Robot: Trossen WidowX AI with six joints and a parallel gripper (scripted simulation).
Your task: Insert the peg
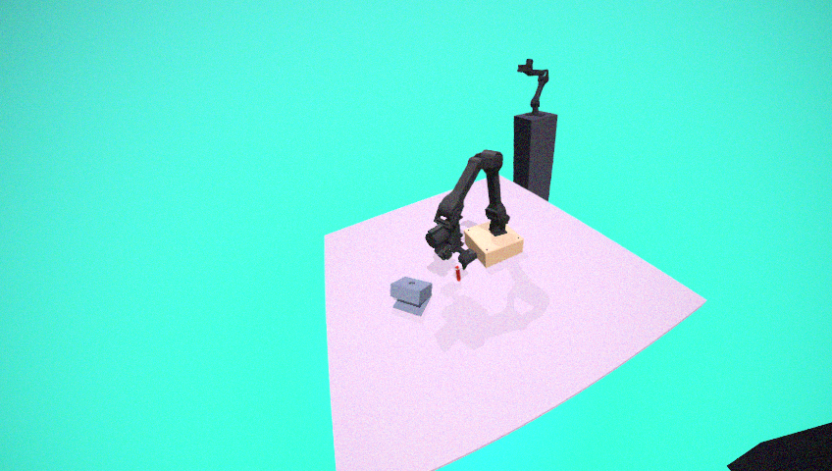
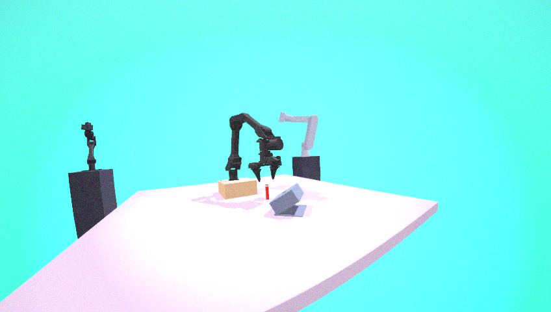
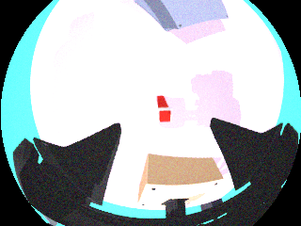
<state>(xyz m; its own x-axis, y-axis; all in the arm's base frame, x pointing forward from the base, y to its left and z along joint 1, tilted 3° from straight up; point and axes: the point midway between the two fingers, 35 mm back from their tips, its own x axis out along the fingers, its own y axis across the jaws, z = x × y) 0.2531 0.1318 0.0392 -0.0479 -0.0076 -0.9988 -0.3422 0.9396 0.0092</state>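
The red peg lies 40 mm below my gripper tip. Also, from my gripper tip: sloped panel (200 mm ahead, 20 mm to the left, 40 mm below).
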